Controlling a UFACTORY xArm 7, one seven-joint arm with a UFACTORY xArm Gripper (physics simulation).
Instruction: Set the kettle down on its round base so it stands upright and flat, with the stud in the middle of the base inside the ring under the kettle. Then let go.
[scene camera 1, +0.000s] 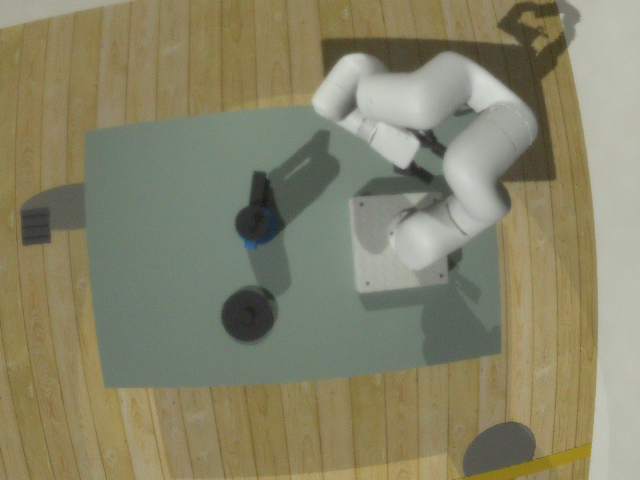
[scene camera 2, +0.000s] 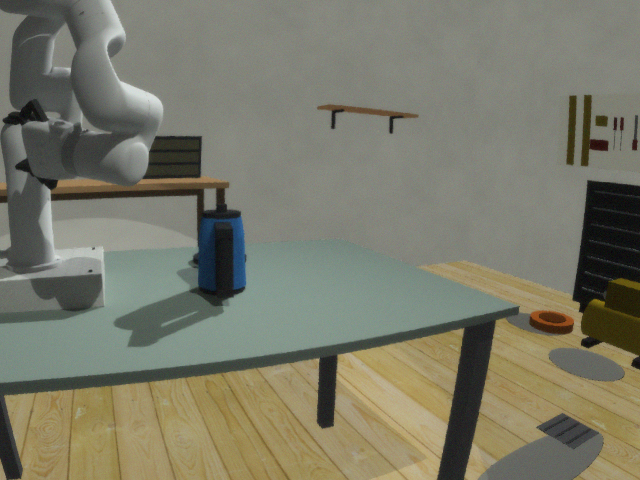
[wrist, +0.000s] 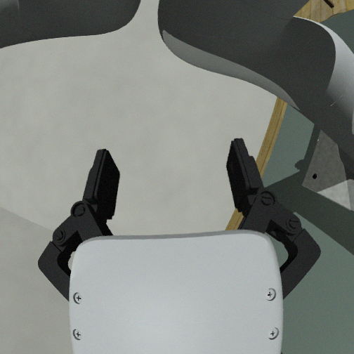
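A blue kettle (scene camera 1: 270, 227) (scene camera 2: 206, 253) with a black lid and black handle stands upright on the green table, apart from its base. In scene camera 1 the handle points up the view and the small blue spout points down. The round dark base (scene camera 1: 236, 328) (scene camera 2: 195, 259) lies flat below the kettle in scene camera 1, its middle stud visible; in scene camera 2 it is mostly hidden behind the kettle. The ring under the kettle is hidden. My gripper (scene camera 1: 436, 165) (scene camera 2: 13, 142) (wrist: 170, 155) is wide open and empty, high up and well away from the kettle, pointing sideways near the arm's own base.
The arm's pale mounting block (scene camera 1: 364, 268) (scene camera 2: 93, 289) sits on the green table (scene camera 1: 155, 335) (scene camera 2: 336, 310). The kettle and the round base lie on the side of the block away from the gripper. A workbench (scene camera 2: 211, 182) and a wall shelf (scene camera 2: 367, 110) are in the background.
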